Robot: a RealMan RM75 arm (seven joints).
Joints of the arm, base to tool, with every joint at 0 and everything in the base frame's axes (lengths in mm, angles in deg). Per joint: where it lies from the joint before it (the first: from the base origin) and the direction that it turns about. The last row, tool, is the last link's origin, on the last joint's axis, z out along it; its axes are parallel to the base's.
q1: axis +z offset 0 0 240.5
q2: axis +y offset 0 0 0
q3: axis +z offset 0 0 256
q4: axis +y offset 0 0 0
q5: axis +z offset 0 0 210
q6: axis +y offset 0 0 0
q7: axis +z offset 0 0 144
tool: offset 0 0 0
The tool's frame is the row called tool.
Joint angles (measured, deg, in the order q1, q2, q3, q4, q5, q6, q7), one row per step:
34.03, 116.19, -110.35, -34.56, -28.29, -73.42, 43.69
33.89, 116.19, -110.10, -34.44, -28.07, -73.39, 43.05
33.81, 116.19, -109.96, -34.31, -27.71, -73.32, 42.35
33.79, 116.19, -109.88, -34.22, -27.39, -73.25, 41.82
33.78, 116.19, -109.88, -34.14, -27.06, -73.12, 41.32
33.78, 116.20, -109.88, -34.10, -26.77, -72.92, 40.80
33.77, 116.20, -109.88, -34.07, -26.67, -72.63, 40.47
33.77, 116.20, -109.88, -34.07, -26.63, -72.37, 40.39
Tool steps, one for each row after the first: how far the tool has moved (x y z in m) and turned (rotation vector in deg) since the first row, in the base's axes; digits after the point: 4 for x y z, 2 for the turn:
0.0012, 0.0009, 0.0010, 0.75, 0.07, -0.15
0.0021, 0.0018, 0.0019, 1.51, 0.15, -0.27
0.0025, 0.0026, 0.0026, 2.08, 0.22, -0.34
0.0029, 0.0034, 0.0029, 2.60, 0.24, -0.43
0.0031, 0.0041, 0.0032, 3.14, 0.21, -0.49
0.0036, 0.0048, 0.0030, 3.51, 0.01, -0.62
0.0039, 0.0054, 0.0028, 3.66, -0.14, -0.79

